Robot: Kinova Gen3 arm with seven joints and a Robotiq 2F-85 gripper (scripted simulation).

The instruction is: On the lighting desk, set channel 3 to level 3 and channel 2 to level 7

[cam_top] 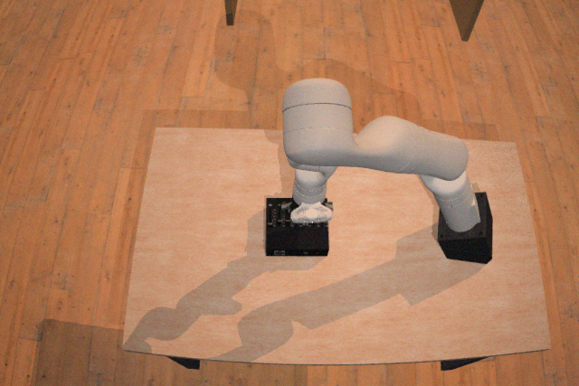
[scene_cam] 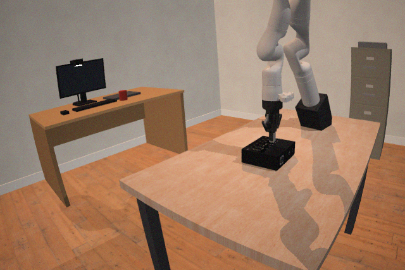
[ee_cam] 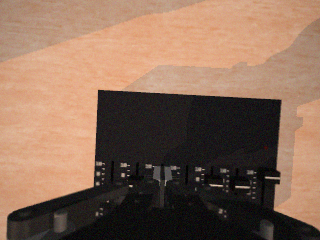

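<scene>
My gripper is now 20 mm past the channel 2 fader cap, 20 mm above it and 10 mm to the left of it. From my hand the other things lie so: channel 3 fader cap 20 mm to the right, 20 mm below.
</scene>
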